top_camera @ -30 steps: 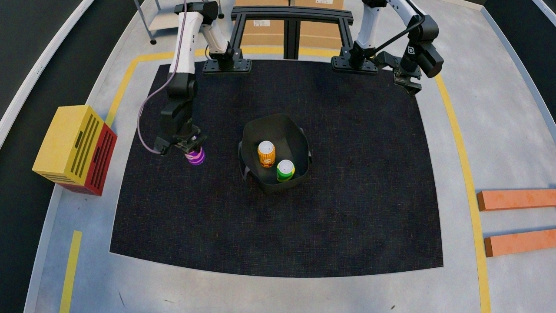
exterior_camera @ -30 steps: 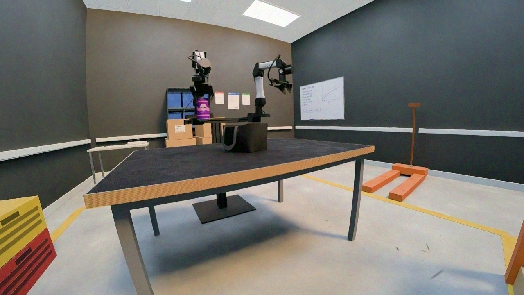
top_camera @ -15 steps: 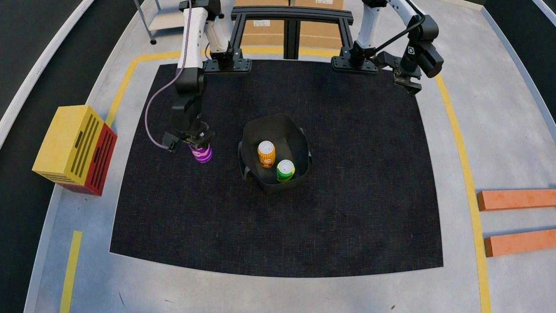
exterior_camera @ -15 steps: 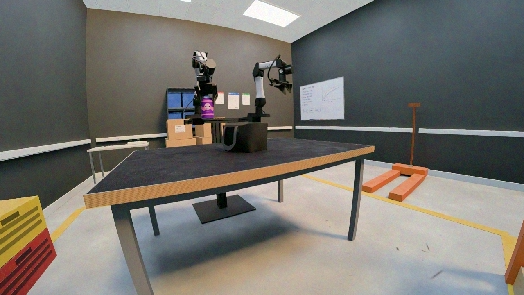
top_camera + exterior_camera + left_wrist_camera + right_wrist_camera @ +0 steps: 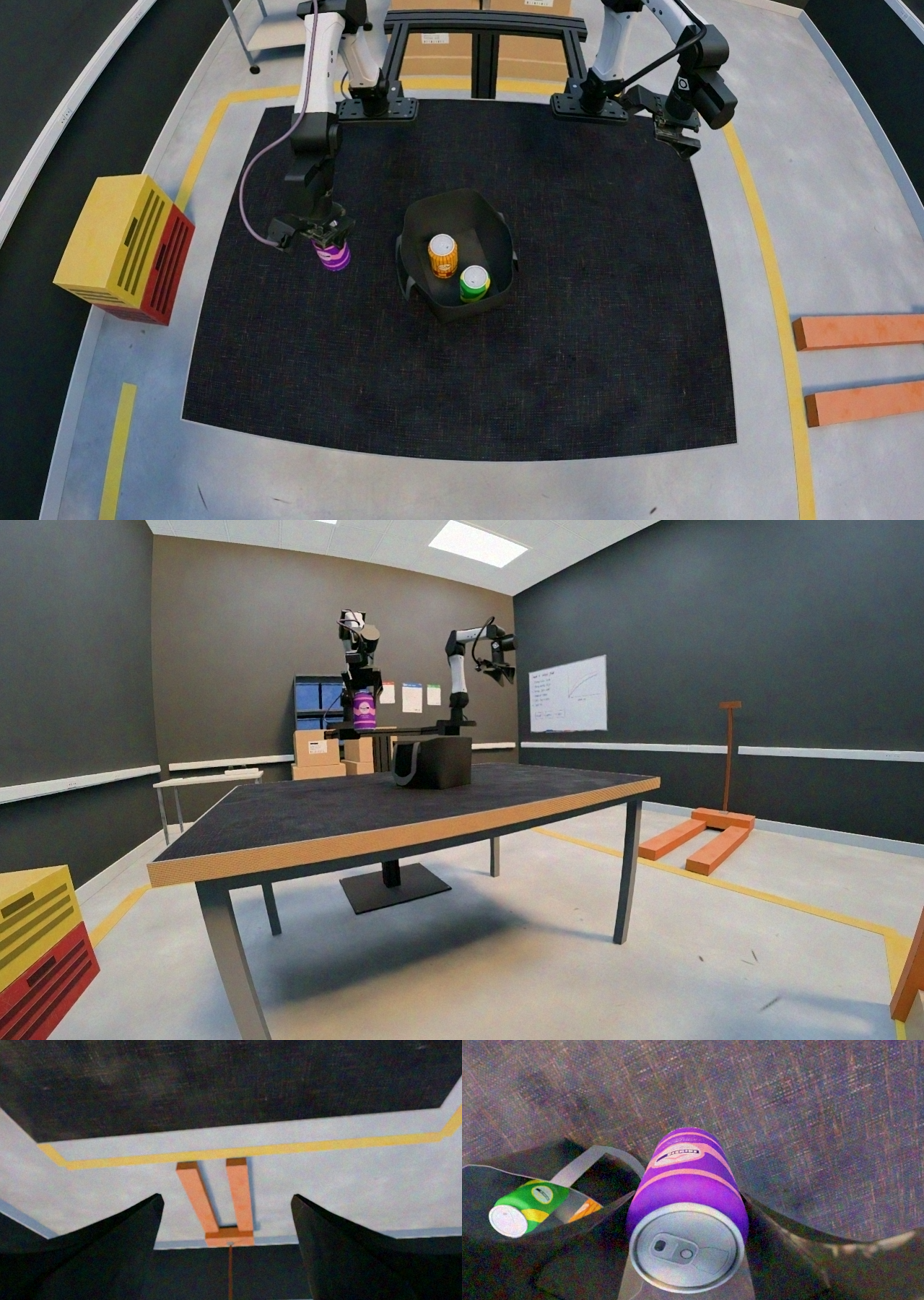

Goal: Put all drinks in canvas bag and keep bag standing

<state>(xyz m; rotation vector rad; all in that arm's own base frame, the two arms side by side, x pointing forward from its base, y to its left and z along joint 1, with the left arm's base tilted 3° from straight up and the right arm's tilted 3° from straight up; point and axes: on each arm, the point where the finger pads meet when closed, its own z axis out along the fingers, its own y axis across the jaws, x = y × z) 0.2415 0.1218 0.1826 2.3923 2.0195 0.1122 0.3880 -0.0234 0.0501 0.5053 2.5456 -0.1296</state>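
Observation:
My right hand is 6 cm past the orange can, 23 cm to the right of it and 21 cm above it. From my right hand the other things lie so: purple can 2 cm below; green can 2 cm ahead, 30 cm to the left, 21 cm below.

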